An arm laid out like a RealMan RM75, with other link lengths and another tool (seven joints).
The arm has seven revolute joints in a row. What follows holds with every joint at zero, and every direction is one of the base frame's. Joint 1 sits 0.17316 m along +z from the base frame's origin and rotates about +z. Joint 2 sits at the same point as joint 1 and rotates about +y. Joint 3 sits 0.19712 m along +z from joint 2 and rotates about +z. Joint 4 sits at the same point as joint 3 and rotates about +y. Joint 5 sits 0.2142 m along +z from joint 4 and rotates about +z. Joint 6 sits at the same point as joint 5 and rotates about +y. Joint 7 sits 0.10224 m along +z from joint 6 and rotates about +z. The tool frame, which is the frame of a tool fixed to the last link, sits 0.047 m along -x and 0.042 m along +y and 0.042 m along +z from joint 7; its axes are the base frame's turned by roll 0.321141, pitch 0 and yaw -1.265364 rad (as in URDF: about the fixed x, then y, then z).
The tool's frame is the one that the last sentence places.
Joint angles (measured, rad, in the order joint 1, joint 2, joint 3, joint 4, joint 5, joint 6, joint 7), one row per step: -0.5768, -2.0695, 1.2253, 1.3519, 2.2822, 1.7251, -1.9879; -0.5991, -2.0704, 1.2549, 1.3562, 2.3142, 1.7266, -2.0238; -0.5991, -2.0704, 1.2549, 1.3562, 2.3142, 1.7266, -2.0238; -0.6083, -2.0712, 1.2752, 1.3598, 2.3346, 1.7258, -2.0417; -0.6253, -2.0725, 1.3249, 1.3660, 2.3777, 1.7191, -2.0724; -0.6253, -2.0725, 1.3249, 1.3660, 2.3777, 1.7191, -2.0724; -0.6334, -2.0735, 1.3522, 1.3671, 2.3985, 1.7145, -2.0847; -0.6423, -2.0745, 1.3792, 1.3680, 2.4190, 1.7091, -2.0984; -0.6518, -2.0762, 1.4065, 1.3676, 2.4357, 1.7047, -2.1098; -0.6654, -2.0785, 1.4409, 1.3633, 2.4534, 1.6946, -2.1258; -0.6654, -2.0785, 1.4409, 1.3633, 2.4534, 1.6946, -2.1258; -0.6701, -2.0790, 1.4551, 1.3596, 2.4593, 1.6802, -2.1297
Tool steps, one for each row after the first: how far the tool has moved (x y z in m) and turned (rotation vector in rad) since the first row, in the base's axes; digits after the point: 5 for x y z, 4 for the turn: 0.00502, 0.00068, -0.00204, -0.0085, 0.0427, 0.0013; 0.00502, 0.00068, -0.00204, -0.0085, 0.0427, 0.0013; 0.00691, 0.00073, -0.00349, -0.0122, 0.0705, 0.0000; 0.00992, 0.00096, -0.00736, -0.0188, 0.1321, -0.0121; 0.00992, 0.00096, -0.00736, -0.0188, 0.1321, -0.0121; 0.01111, 0.00095, -0.00981, -0.0234, 0.1630, -0.0216; 0.01257, 0.00113, -0.01227, -0.0259, 0.1931, -0.0311; 0.01440, 0.00100, -0.01511, -0.0315, 0.2197, -0.0435; 0.01709, 0.00118, -0.01950, -0.0364, 0.2491, -0.0582; 0.01709, 0.00118, -0.01950, -0.0364, 0.2491, -0.0582; 0.01792, 0.00249, -0.02208, -0.0310, 0.2572, -0.0674
